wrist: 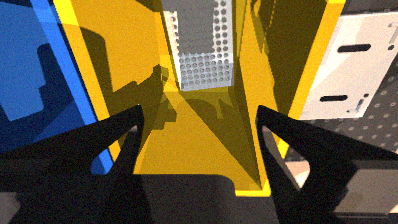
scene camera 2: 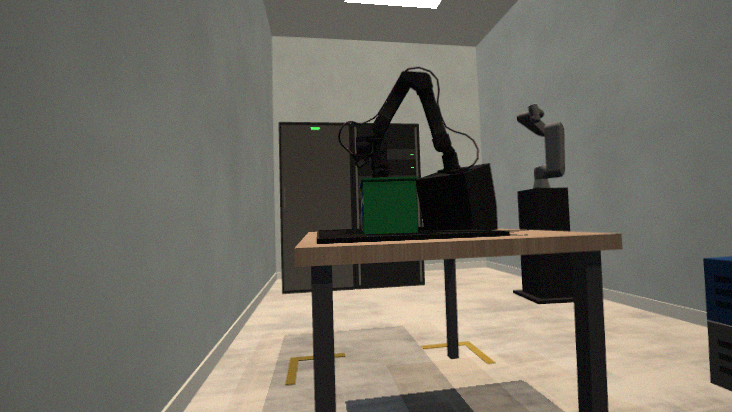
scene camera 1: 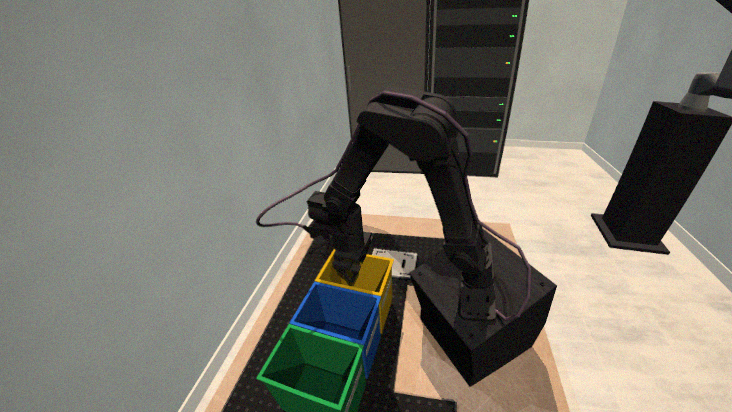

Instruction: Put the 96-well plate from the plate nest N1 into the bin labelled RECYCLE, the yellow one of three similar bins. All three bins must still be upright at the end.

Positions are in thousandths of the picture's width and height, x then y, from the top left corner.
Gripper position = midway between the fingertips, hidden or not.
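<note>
The gripper (scene camera 1: 487, 659) is visible, also in the wrist view (wrist: 501, 507). A yellow bin (scene camera 1: 513, 671) and a blue bin (scene camera 1: 480, 761) are present; the wrist view likewise shows the yellow bin (wrist: 315, 270) and the blue bin (wrist: 112, 471). A green bin (scene camera 2: 532, 494) is visible as well.
</note>
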